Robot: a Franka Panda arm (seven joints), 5 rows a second.
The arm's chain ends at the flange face. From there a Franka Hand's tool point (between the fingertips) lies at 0.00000 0.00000 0.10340 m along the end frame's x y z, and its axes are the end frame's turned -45 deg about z.
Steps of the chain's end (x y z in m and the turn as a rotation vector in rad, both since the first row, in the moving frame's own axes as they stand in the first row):
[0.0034, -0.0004, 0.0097, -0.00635, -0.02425, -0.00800]
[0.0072, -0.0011, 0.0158, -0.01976, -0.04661, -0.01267]
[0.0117, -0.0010, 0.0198, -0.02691, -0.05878, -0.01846]
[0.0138, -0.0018, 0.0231, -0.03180, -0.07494, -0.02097]
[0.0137, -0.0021, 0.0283, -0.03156, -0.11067, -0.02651]
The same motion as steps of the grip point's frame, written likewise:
[0.0004, 0.0008, 0.0097, 0.01266, -0.02164, -0.00800]
[0.0010, 0.0024, 0.0157, 0.01899, -0.04693, -0.01267]
[0.0027, 0.0053, 0.0196, 0.02254, -0.06059, -0.01846]
[0.0032, 0.0054, 0.0228, 0.03050, -0.07548, -0.02097]
[0.0007, 0.0026, 0.0276, 0.05594, -0.10057, -0.02651]

